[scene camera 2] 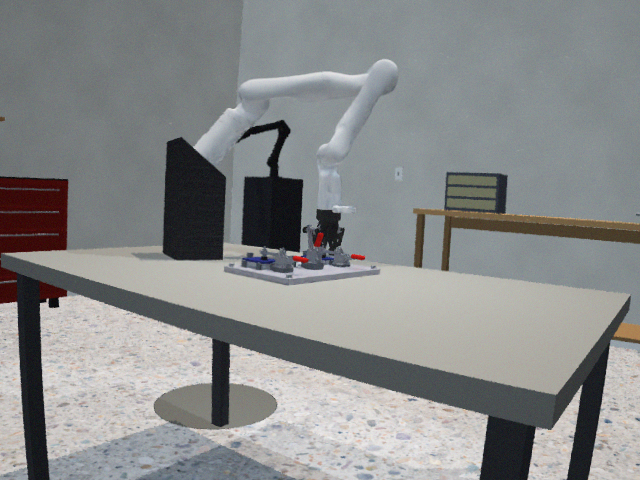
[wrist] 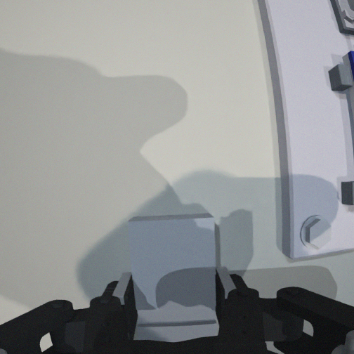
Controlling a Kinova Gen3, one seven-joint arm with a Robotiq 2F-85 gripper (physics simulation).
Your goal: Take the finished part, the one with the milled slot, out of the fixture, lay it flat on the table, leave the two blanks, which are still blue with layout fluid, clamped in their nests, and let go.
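Frame: origin at the arm's base, x left, y back, z up, level; centimetres.
Where they show: arm's base, origin of its link: [scene camera 2: 199, 164].
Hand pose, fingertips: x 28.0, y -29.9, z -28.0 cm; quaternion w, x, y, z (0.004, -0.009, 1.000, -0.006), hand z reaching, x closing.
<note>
Each offset is from my fingertips to the top centre of the thing. "spot": to the spot under its first point. Level surfaces: height alone.
My gripper [scene camera 2: 329, 246] [wrist: 174, 286] is shut on the finished part [wrist: 172, 250], a flat grey block with a step across its near end. The part is beside the fixture plate {spot: dy -24.7, dx -25.4, dz +0.9 cm} [scene camera 2: 333, 274] [wrist: 300, 125], over the table {dz -0.4 cm} [scene camera 2: 439, 310] [wrist: 225, 40]; its shadow falls on the table. The exact gap beneath it cannot be told. In the scene view the fixture's clamps partly hide the fingertips and the part cannot be made out. One blue blank {dy -8.4, dx -34.5, dz +3.2 cm} [scene camera 2: 258, 259] lies in its nest at the left. Another blue blank {dy -7.8, dx -12.5, dz +2.7 cm} [scene camera 2: 327, 258] [wrist: 352, 62] shows partly behind the clamps.
Grey toggle clamps {dy -16.1, dx -34.5, dz +6.8 cm} [scene camera 2: 282, 261] {dy -16.0, dx -12.5, dz +6.3 cm} [scene camera 2: 341, 257] stand on the plate, two with red handles lying low. Another clamp {spot: dy -16.9, dx -24.5, dz +3.9 cm} [scene camera 2: 313, 258] has its red handle {spot: dy -18.2, dx -24.0, dz +8.8 cm} [scene camera 2: 319, 239] raised. A hex bolt [wrist: 315, 233] sits at the plate's corner. The black arm pedestal [scene camera 2: 193, 206] stands at the table's back left.
</note>
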